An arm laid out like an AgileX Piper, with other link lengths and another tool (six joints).
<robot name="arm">
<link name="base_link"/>
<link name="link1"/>
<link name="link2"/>
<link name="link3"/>
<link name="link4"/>
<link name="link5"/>
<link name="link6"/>
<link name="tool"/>
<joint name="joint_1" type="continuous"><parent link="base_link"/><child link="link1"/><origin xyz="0 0 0.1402" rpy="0 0 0"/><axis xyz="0 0 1"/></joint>
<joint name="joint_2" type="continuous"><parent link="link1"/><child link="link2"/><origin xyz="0 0 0" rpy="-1.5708 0 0"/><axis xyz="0 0 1"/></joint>
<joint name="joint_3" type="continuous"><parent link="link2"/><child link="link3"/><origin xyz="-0.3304 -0.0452 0" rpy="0 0 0"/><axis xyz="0 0 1"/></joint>
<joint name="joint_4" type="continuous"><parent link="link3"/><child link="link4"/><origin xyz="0.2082 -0.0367 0" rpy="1.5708 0 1.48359"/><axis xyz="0 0 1"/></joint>
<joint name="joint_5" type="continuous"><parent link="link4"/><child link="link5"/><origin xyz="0 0 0" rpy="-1.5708 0 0"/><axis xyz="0 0 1"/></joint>
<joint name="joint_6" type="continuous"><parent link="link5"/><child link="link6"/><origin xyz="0 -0.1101 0" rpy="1.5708 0 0"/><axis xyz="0 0 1"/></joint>
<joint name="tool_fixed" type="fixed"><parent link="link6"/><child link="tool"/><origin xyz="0.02 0.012 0.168" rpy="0 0.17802 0.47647"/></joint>
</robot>
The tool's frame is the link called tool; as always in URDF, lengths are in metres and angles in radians. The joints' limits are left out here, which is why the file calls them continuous.
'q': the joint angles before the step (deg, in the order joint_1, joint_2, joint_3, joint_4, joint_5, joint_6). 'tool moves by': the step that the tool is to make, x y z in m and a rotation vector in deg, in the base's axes. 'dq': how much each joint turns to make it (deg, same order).
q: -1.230 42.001 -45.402 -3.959 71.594 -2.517
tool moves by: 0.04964 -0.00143 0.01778 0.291 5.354 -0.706
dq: -0.001 14.505 -9.227 -0.132 0.131 0.750
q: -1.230 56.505 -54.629 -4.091 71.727 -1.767
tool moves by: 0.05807 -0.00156 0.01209 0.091 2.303 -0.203
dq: -0.101 12.388 -9.975 -0.001 -0.101 0.117
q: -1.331 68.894 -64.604 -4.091 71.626 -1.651
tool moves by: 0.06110 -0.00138 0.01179 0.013 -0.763 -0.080
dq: -0.001 10.048 -10.700 0.000 -0.104 0.092
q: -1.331 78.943 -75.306 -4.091 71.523 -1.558
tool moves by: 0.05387 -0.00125 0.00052 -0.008 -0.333 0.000
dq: 0.001 9.025 -9.358 -0.001 -0.001 0.001
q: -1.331 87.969 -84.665 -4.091 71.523 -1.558
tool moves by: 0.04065 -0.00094 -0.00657 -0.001 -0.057 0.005
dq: -0.001 7.035 -7.022 0.001 -0.071 -0.001
